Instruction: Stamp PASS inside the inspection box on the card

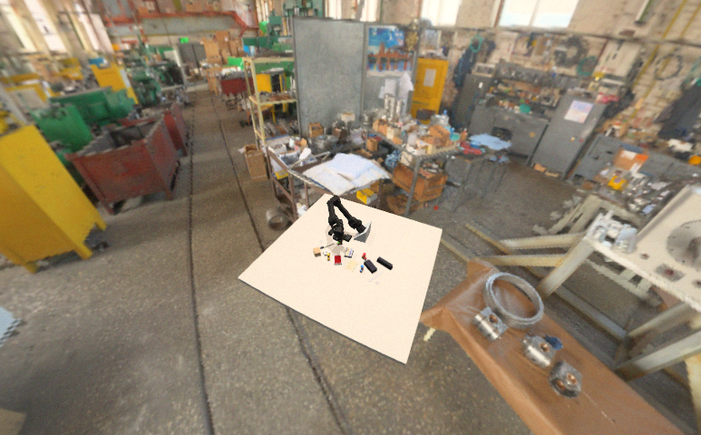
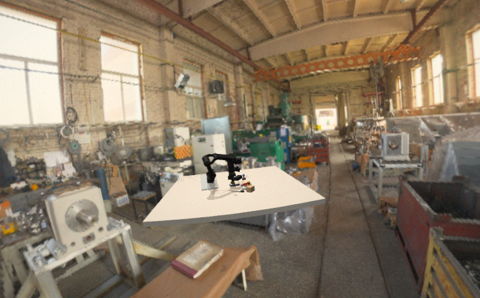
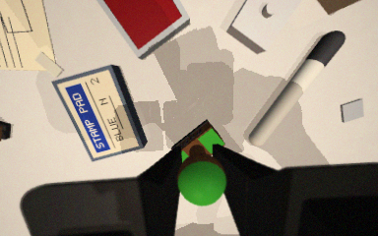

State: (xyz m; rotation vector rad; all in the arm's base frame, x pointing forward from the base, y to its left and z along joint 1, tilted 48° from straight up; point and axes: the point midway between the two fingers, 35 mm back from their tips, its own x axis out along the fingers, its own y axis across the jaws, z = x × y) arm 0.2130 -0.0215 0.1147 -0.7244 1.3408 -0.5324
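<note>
My gripper tip is now 12 cm short of the red ink pad, 5 cm to the right of it and 6 cm above it. From my gripper tip the other things lie so: blue stamp-pad tin (1 cm ahead, 10 cm to the left, 6 cm below); then green-knobbed stamp (right at my gripper tip); then grey block (11 cm ahead, 6 cm to the right, 5 cm below).
</note>
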